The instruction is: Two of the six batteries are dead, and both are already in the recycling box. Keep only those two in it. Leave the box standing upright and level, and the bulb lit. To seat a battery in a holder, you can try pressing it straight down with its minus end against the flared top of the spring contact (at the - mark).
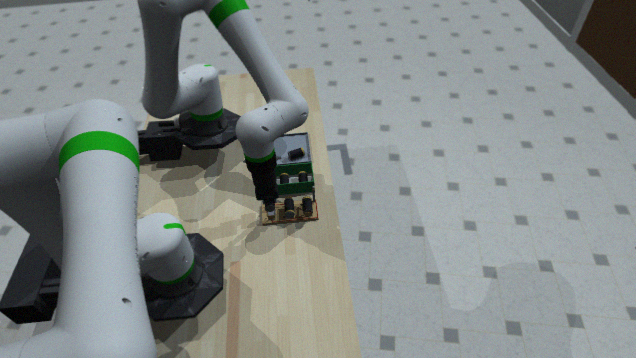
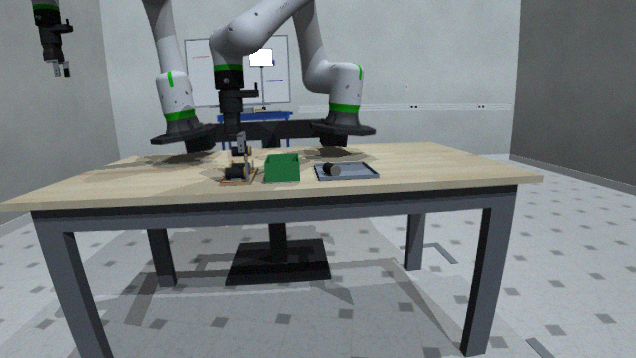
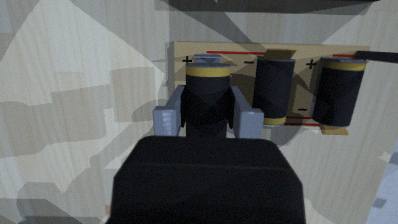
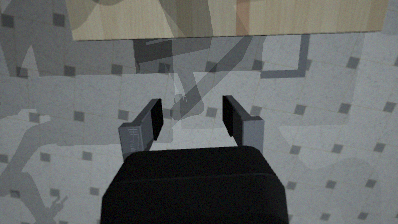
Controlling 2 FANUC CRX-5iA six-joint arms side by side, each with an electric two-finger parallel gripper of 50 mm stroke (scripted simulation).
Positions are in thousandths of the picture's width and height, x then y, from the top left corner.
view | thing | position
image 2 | left gripper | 381,423
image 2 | right gripper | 98,214
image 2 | green recycling box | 452,476
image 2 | grey tray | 550,476
